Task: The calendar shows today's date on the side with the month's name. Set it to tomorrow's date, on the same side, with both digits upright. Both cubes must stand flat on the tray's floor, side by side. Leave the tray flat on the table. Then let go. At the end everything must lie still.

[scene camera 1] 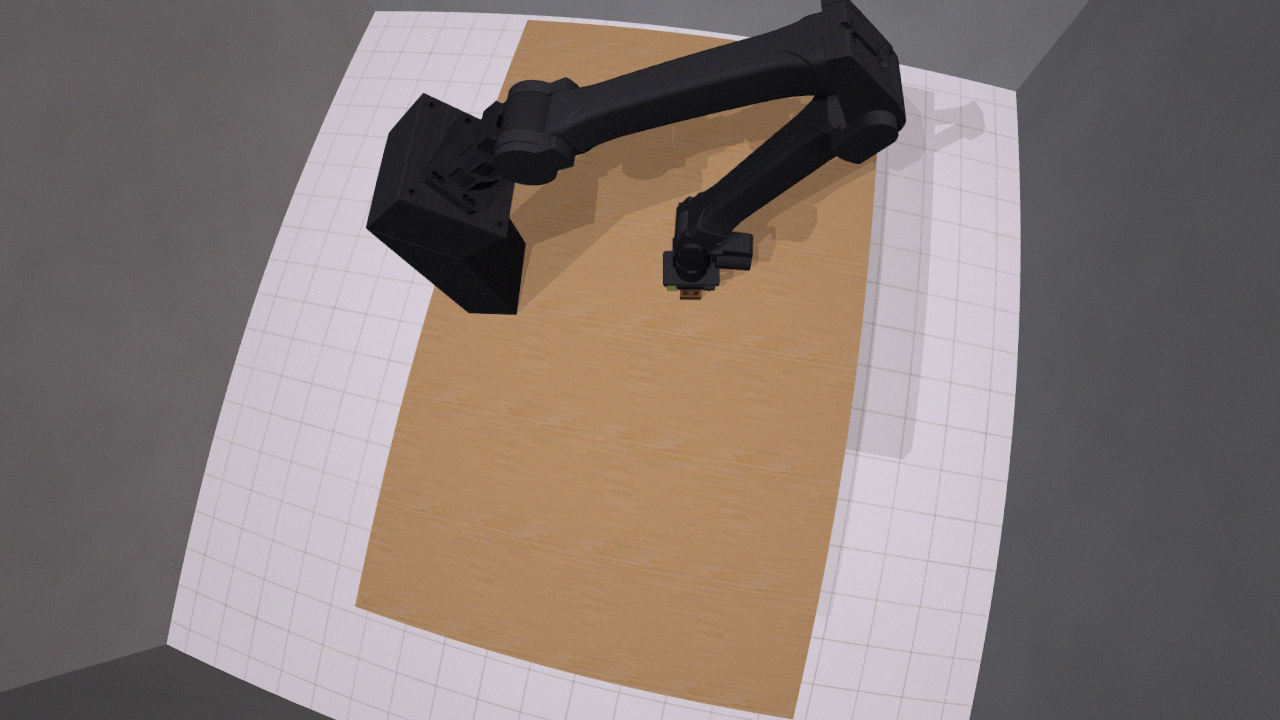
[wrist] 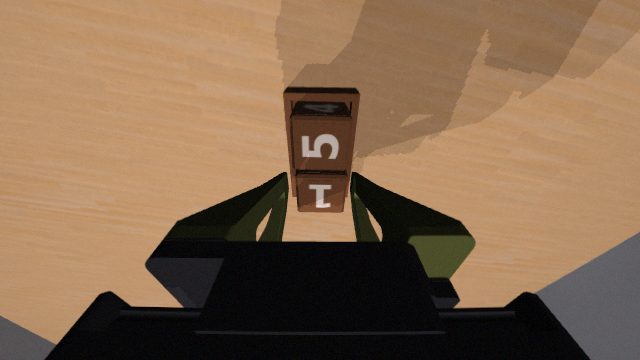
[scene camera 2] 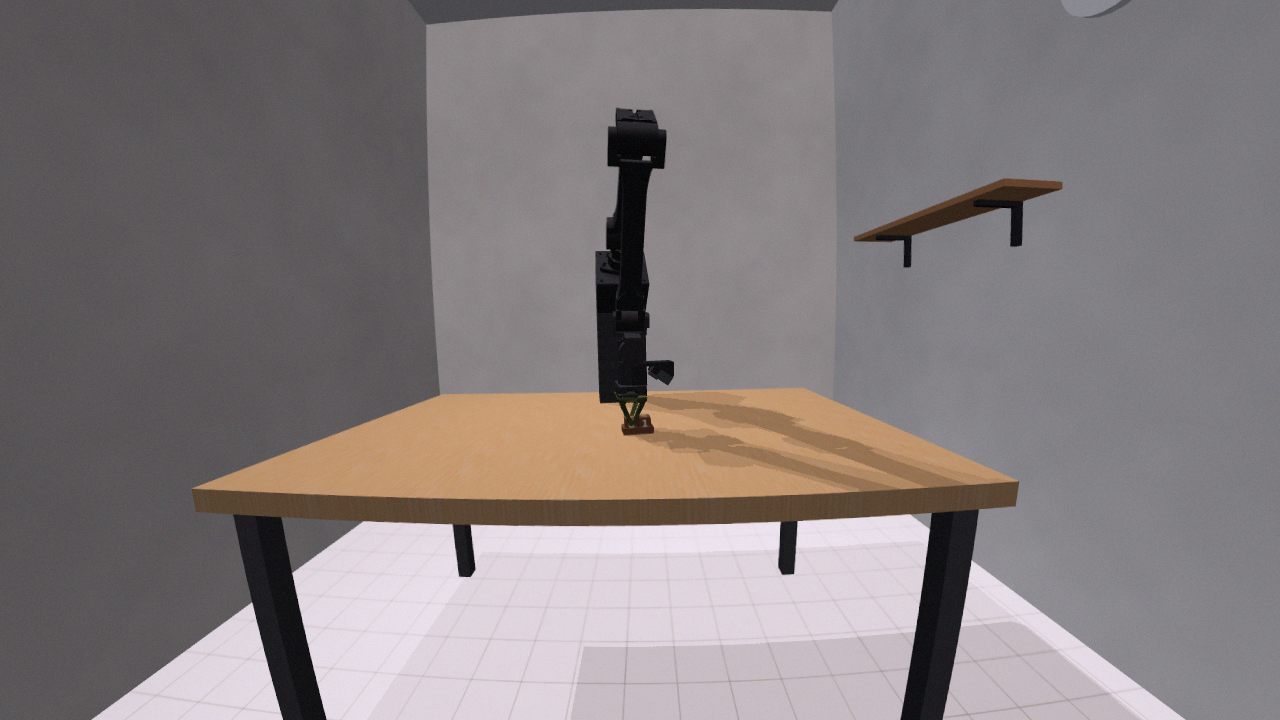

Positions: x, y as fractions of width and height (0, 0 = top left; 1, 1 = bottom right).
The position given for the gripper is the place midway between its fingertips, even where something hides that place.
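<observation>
Scene camera 1 shows the gripper (scene camera 1: 0.54, 0.40). In the wrist view the gripper (wrist: 0.50, 0.50) is visible again, together with a brown calendar tray (wrist: 0.55, 0.27) and a cube (wrist: 0.51, 0.53).
</observation>
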